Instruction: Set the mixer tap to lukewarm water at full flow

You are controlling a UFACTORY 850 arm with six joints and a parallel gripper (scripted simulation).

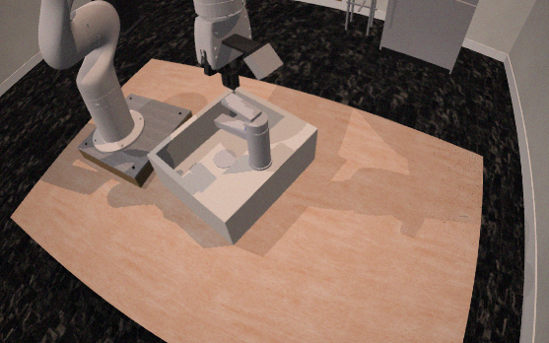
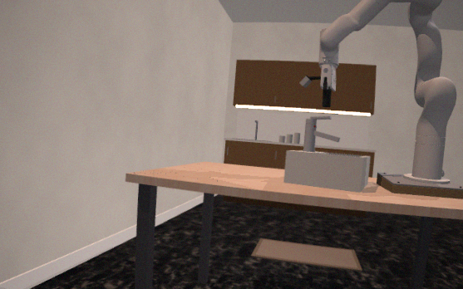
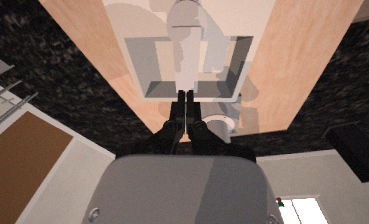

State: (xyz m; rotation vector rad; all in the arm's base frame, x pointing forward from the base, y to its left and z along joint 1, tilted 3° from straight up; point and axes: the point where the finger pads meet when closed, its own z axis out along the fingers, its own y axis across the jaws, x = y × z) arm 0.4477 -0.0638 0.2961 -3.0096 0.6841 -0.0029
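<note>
Now: the flat lever 70 mm below my hand, 20 mm ahead of it and 10 mm to the right of it. Also, from my hand: grey mixer tap 110 mm below, 40 mm ahead, 20 mm to the right; then grey sink basin 300 mm below, 50 mm behind, 20 mm to the left.
</note>
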